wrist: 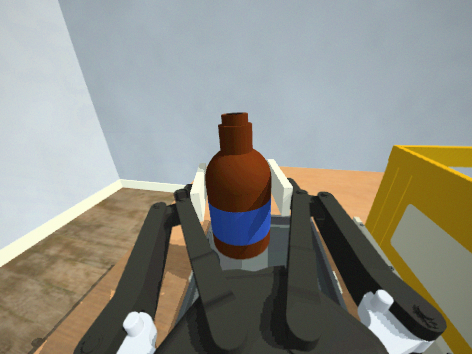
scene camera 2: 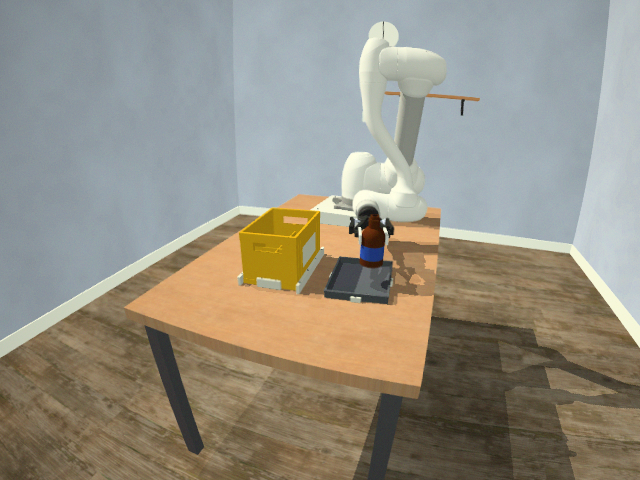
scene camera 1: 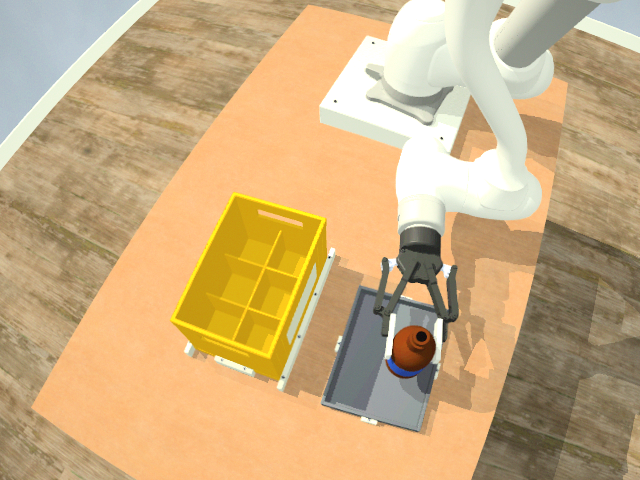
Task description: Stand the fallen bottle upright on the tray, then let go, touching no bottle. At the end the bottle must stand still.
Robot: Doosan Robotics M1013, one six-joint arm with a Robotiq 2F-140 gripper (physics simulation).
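Places are measured from the arm's base along level axes (x ahead, y left, z up), in centimetres.
Pixels of known places: gripper, between the fingertips: (wrist: 237, 172) (scene camera 2: 373, 240) (scene camera 1: 412, 359); arm's base, origin of its link: (scene camera 1: 410, 92).
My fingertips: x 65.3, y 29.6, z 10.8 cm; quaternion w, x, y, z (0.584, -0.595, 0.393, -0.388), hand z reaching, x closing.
Observation:
For each thing: its middle in the pictures, then the offset to it from my fingertips. "spot": a spot on its surface instead.
- brown bottle with a blue band, middle of its body: (wrist: 238, 184) (scene camera 1: 412, 348) (scene camera 2: 373, 239) dy -0.8, dx -1.9, dz -0.6 cm
- grey tray, a spot on its surface: (wrist: 278, 245) spot: dy -5.6, dx +4.5, dz -15.5 cm
- yellow crate with compartments, middle of its body: (scene camera 1: 256, 288) (scene camera 2: 283, 245) dy -31.5, dx +0.1, dz -7.2 cm
A brown bottle with a blue band (scene camera 1: 412, 352) (scene camera 2: 372, 252) (wrist: 239, 187) is between the fingers of my gripper (scene camera 1: 414, 341) (scene camera 2: 373, 236) (wrist: 237, 172), which is shut on its body from both sides. The bottle is close to upright, neck up. Its base is a little above the grey tray (scene camera 1: 351, 361) (scene camera 2: 343, 281) (wrist: 278, 245); in scene camera 2 it shows over the tray's back part, and a shadow lies apart from it on the tray's right side. The gripper reaches in from the robot's side, nearly level. No other bottle shows on the tray.
A yellow crate with compartments (scene camera 1: 206, 279) (scene camera 2: 268, 266) (wrist: 382, 205) stands left of the tray in the scene views. White rails lie along its sides, and small white blocks sit around the tray. The robot's white base plate (scene camera 1: 356, 116) is at the table's back.

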